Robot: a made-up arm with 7 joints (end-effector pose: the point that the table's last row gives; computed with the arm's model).
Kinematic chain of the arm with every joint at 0, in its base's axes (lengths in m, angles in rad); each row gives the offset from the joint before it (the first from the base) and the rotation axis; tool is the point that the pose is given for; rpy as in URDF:
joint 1: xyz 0 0 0.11 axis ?
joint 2: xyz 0 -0.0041 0.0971 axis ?
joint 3: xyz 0 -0.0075 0.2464 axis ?
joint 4: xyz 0 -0.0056 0.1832 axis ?
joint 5: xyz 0 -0.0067 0.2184 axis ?
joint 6: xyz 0 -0.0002 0.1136 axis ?
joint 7: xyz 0 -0.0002 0.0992 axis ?
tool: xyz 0 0 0 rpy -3.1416 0 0
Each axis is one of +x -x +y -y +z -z.
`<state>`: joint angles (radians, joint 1 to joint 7).
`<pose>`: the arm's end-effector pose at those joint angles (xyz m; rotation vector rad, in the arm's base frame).
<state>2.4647 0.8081 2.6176 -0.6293 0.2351 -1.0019 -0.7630</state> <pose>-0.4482 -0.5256 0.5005 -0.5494 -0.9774 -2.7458</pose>
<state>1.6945 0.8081 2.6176 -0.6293 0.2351 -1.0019 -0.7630</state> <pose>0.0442 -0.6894 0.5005 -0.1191 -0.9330 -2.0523</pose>
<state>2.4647 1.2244 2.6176 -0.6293 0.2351 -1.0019 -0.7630</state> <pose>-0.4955 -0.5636 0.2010 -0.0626 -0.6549 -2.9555</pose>
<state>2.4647 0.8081 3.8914 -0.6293 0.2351 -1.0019 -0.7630</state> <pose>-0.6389 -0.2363 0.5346 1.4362 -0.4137 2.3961</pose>
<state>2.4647 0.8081 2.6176 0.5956 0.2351 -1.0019 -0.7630</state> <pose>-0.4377 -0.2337 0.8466 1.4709 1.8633 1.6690</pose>
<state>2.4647 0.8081 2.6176 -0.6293 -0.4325 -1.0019 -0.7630</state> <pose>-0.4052 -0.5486 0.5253 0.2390 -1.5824 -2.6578</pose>
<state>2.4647 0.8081 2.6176 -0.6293 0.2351 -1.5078 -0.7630</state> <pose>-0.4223 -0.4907 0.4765 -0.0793 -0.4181 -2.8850</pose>
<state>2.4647 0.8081 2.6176 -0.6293 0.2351 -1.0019 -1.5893</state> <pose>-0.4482 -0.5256 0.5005 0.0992 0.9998 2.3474</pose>
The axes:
joint 1: -z
joint 2: +y
joint 3: -z
joint 4: +y
joint 5: -z
joint 6: +y
joint 7: -z

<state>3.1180 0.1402 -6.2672 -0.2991 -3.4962 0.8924 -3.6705</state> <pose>0.0735 0.0491 1.0104 0.9340 -1.8853 -0.1626</pose>
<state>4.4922 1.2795 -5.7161 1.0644 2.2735 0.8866 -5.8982</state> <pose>0.0841 0.7398 0.1751 0.7607 -1.7772 0.8590</pose>
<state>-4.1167 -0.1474 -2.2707 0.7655 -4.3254 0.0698 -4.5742</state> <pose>0.3473 0.1076 0.9155 -0.5730 -2.2681 0.3758</pose>
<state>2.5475 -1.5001 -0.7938 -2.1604 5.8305 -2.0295 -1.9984</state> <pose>0.0691 0.2722 0.1217 -2.2067 1.2460 0.0824</pose>
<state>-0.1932 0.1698 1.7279 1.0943 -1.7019 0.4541 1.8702</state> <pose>0.1510 -0.3614 0.8302 -1.7893 1.7160 1.5881</pose>
